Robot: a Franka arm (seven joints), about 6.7 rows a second.
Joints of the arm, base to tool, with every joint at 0 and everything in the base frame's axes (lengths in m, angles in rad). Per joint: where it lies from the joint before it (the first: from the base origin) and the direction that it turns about. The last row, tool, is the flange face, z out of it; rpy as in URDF.
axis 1: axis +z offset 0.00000 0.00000 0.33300
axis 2: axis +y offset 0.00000 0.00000 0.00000
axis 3: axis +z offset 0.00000 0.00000 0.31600
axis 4: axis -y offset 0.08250 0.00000 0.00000
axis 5: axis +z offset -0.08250 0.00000 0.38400
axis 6: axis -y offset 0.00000 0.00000 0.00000
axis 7: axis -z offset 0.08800 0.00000 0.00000
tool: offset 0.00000 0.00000 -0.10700 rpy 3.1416 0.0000 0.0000
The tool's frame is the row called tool.
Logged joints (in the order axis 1, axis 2, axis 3, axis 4, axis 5, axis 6, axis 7), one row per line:
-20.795 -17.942 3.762 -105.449 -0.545 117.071 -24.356
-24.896 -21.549 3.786 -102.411 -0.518 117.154 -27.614
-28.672 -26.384 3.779 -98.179 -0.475 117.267 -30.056
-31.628 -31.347 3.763 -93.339 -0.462 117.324 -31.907
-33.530 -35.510 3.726 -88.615 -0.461 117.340 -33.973
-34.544 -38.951 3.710 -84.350 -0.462 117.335 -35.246
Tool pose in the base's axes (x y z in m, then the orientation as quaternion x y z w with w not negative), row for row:
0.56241 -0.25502 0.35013 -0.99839 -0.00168 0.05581 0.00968
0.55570 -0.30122 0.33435 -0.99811 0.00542 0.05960 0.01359
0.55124 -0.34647 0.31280 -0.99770 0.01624 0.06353 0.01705
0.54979 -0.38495 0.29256 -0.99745 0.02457 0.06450 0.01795
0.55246 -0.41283 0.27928 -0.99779 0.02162 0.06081 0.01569
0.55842 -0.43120 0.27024 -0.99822 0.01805 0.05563 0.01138
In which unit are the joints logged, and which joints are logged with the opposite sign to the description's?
The joints are logged in degrees. Opposite sign: axis 2, axis 3.
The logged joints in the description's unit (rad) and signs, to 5 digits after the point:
-0.36294 0.31315 -0.06566 -1.84043 -0.00951 2.04327 -0.42509
-0.43452 0.37610 -0.06608 -1.78741 -0.00904 2.04472 -0.48196
-0.50042 0.46049 -0.06596 -1.71355 -0.00829 2.04670 -0.52458
-0.55201 0.54711 -0.06568 -1.62907 -0.00806 2.04769 -0.55688
-0.58521 0.61977 -0.06503 -1.54662 -0.00805 2.04797 -0.59294
-0.60291 0.67982 -0.06475 -1.47219 -0.00806 2.04788 -0.61516

